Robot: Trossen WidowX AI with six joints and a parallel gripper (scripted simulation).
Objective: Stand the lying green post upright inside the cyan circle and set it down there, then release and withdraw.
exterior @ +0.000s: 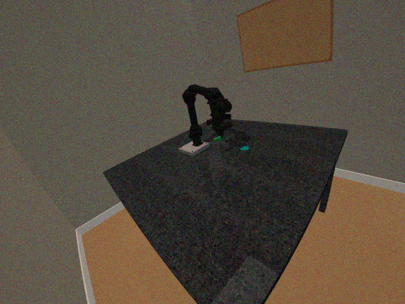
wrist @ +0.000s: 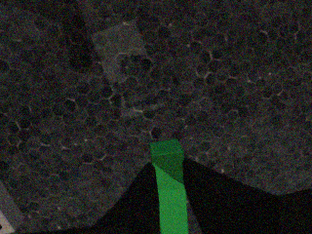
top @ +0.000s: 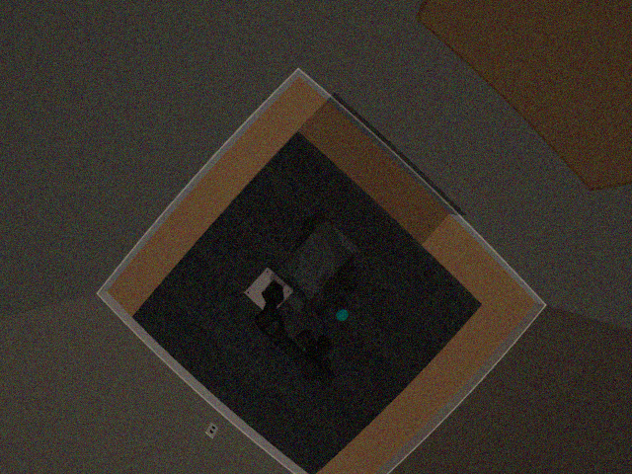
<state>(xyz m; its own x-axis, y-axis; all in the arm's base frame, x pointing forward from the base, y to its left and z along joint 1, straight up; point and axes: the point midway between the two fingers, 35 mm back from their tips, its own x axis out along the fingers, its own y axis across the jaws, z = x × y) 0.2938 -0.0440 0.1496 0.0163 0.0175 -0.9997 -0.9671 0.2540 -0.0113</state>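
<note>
Right now the cyan circle is 160 mm to the left of my gripper tip, 140 mm below it and 40 mm ahead of it. From my gripper tip the other things lie so: green post: 20 mm to the right, 10 mm behind.
</note>
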